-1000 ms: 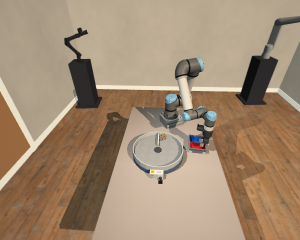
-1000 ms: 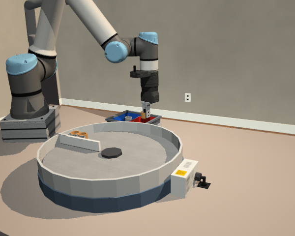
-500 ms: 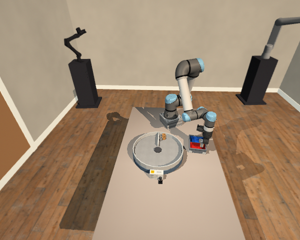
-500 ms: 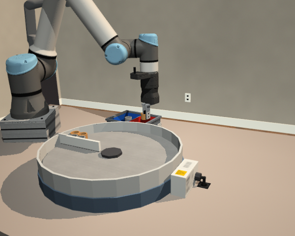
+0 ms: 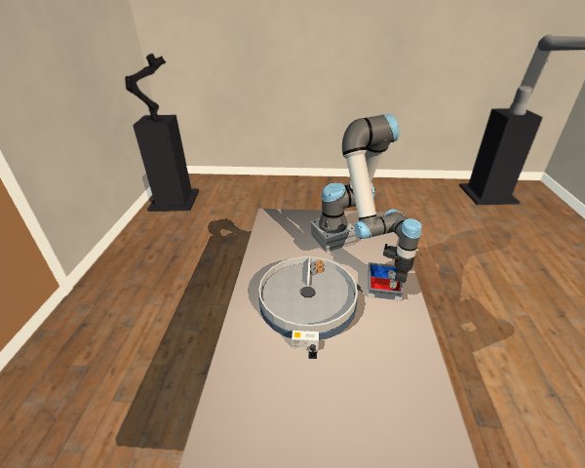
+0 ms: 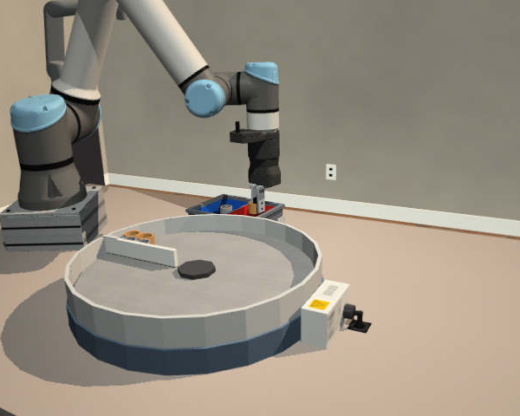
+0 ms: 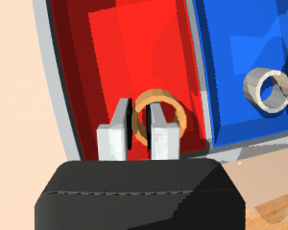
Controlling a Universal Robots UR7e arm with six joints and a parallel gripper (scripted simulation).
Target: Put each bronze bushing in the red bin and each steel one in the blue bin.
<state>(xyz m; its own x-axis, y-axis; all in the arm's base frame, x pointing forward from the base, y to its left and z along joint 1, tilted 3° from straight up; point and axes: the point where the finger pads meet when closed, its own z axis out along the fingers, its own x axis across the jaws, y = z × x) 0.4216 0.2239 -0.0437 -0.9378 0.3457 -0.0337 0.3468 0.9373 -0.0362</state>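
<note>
Now: hand 50 mm past the bin, 30 mm to the left of it and 30 mm above it. From my hand the other things lie so: round turntable (50 mm ahead, 390 mm to the right).
</note>
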